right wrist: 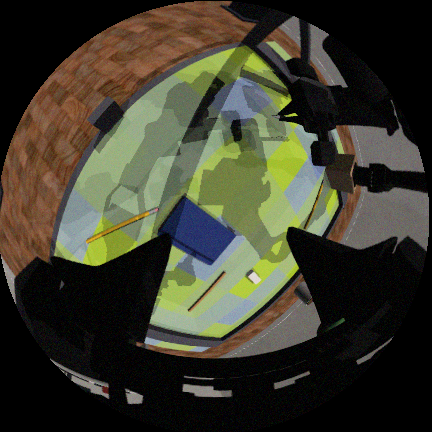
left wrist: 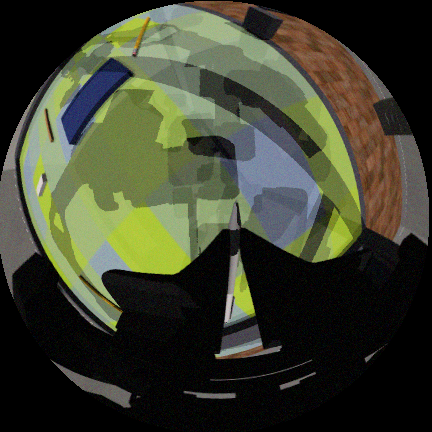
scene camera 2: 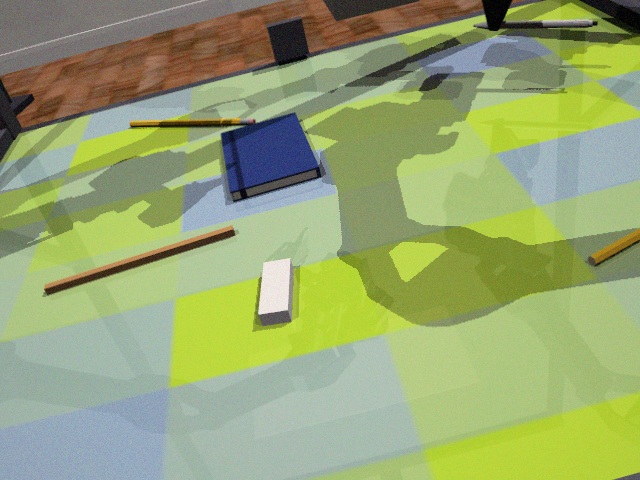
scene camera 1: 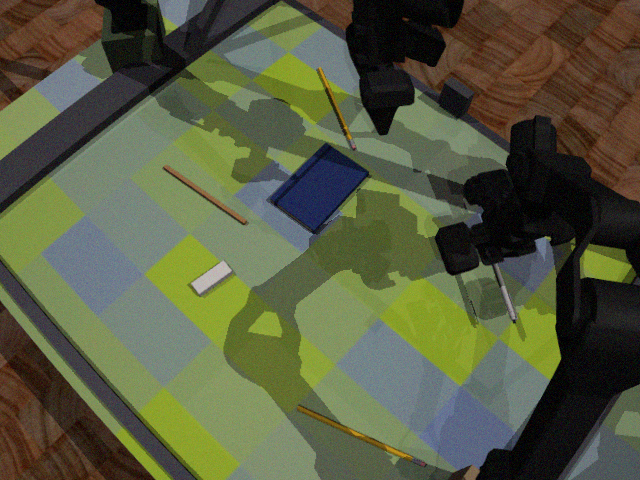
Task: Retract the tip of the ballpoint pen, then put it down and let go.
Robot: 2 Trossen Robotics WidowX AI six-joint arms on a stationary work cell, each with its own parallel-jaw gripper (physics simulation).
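Where they show: left gripper, fingertip midpoint: [right wrist: 278,117] [left wrist: 233,233] [scene camera 2: 494,28] [scene camera 1: 490,255]; right gripper, fingertip midpoint: [right wrist: 230,236] [scene camera 1: 377,115]; left arm's base, origin of the base link: [right wrist: 354,174]; right arm's base, origin of the base link: [scene camera 1: 129,18].
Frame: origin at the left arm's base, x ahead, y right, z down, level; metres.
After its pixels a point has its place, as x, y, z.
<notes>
A slim ballpoint pen [scene camera 1: 505,294] @(0.139, 0.280, 0.039) [scene camera 2: 568,23] @(0.130, 0.269, 0.041) [left wrist: 232,280] @(0.160, 0.300, 0.039) with a pale barrel, a darker grip part and a pointed cone is held about level above the table. My left gripper [scene camera 1: 492,259] @(0.190, 0.321, 0.047) [scene camera 2: 494,26] @(0.190, 0.321, 0.047) [left wrist: 233,233] @(0.190, 0.321, 0.047) is shut on the pen around its darker part, near the cone. The pale barrel extends beyond the fingers to a small dark end. Whether the writing tip stands out of the cone is too small to tell. The held part is hidden behind the fingers in scene camera 1. My right gripper [right wrist: 230,236] @(0.419, 0.332, -0.073) is open and empty, raised above the table near the dark blue book.
The dark blue book [scene camera 1: 321,188] @(0.465, 0.270, 0.092) [scene camera 2: 271,152] @(0.466, 0.262, 0.092) lies mid-table. A yellow pencil [scene camera 1: 336,108] @(0.552, 0.416, 0.099) [scene camera 2: 186,123] @(0.560, 0.418, 0.100) lies beside it, another pencil [scene camera 1: 356,435] @(0.183, 0.006, 0.098) at the front. A brown stick [scene camera 1: 204,194] @(0.603, 0.144, 0.098) and white eraser [scene camera 1: 211,277] @(0.491, 0.047, 0.092) [scene camera 2: 276,289] @(0.491, 0.042, 0.092) lie left of them in scene camera 1. A dark block [scene camera 1: 456,97] @(0.395, 0.546, 0.060) stands at the edge.
</notes>
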